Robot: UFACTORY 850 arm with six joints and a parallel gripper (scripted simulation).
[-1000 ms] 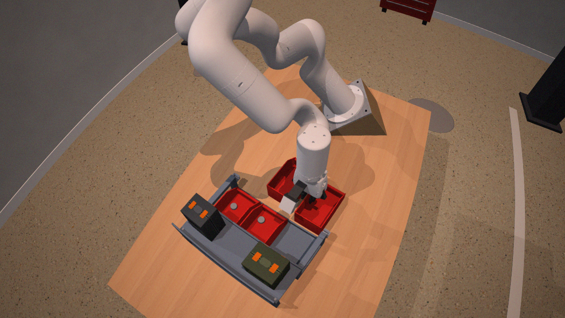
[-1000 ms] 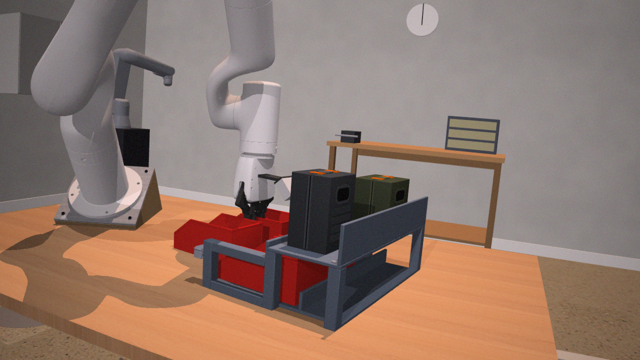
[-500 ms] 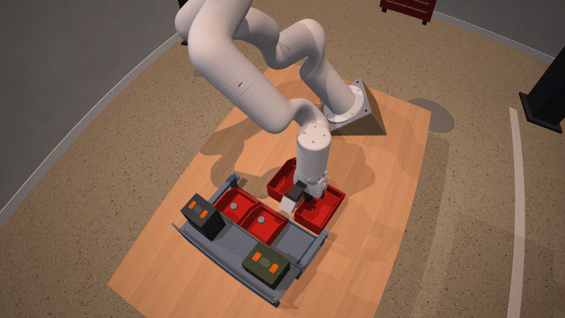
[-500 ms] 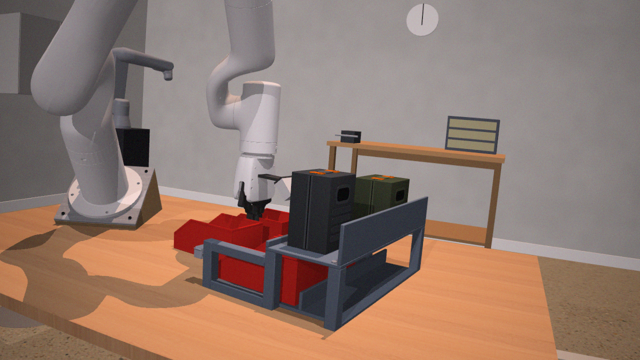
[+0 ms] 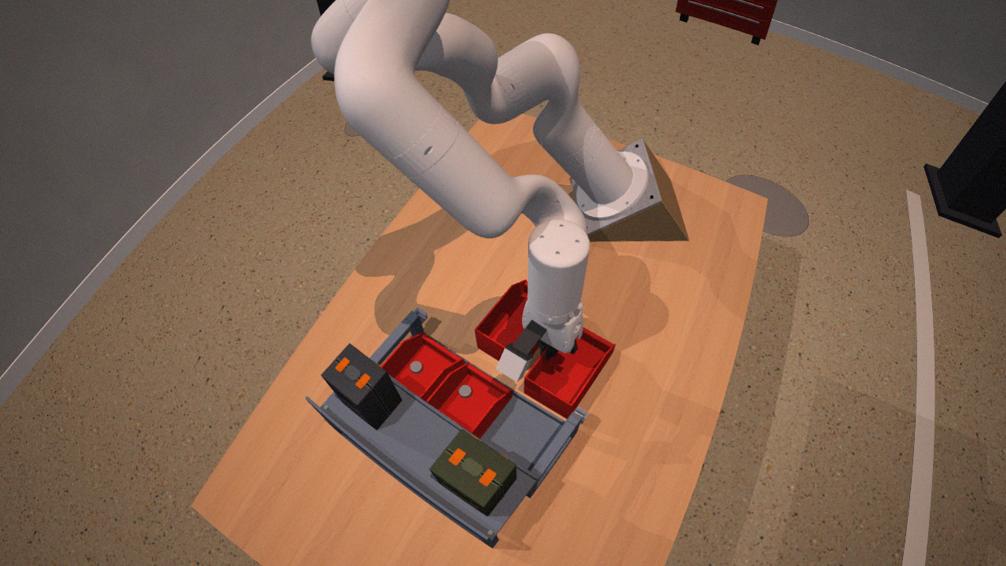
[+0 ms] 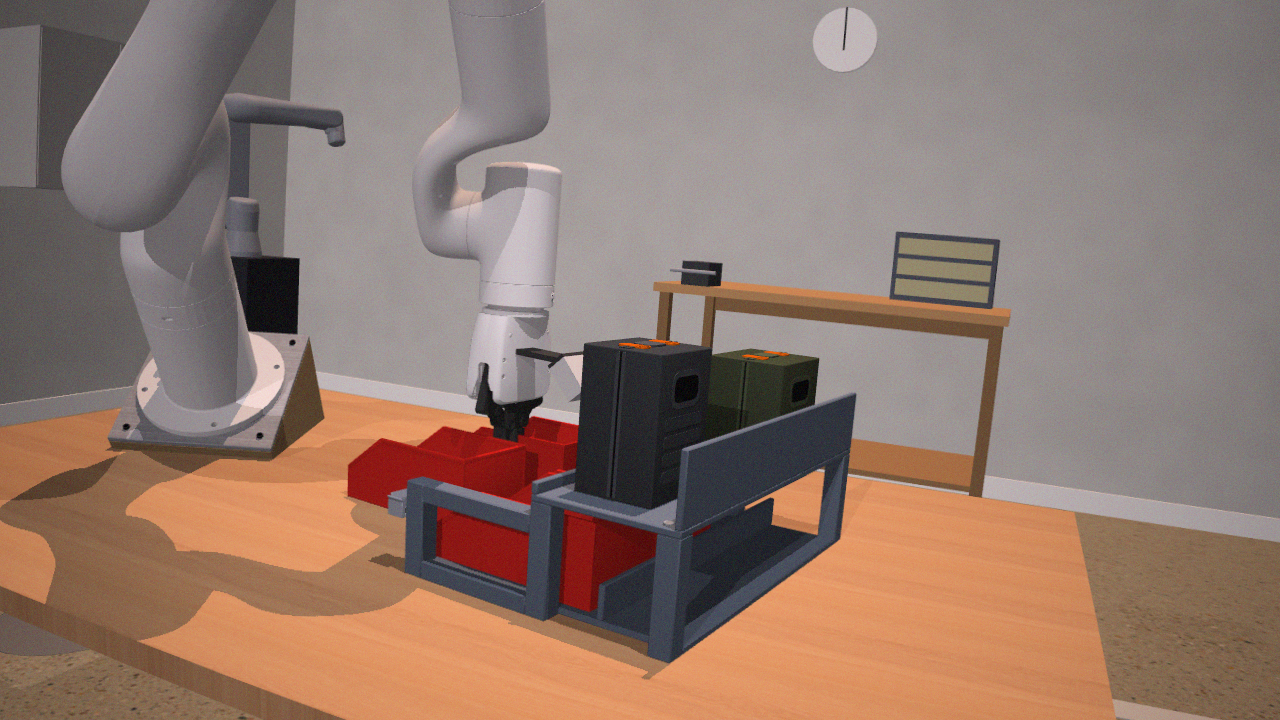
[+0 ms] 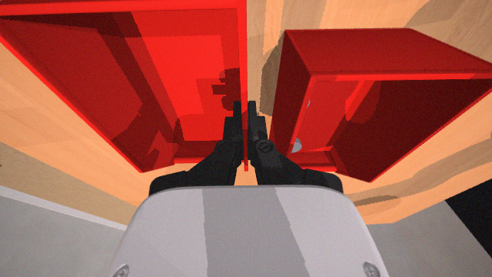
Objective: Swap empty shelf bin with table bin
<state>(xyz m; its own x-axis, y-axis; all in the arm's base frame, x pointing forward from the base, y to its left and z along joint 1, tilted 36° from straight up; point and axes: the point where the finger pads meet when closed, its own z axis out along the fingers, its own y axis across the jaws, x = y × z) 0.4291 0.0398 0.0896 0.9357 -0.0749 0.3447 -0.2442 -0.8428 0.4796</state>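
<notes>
Right now the shelf front lip is 70 mm ahead of my hand, 90 mm to the right of it and 50 mm below it. From my hand the other things lie so: grey back panel: 330 mm ahead, 150 mm to the right, 70 mm above; then black case: 230 mm ahead, 250 mm to the right, 100 mm above; then green case: 290 mm ahead, 20 mm to the right, 90 mm above.
</notes>
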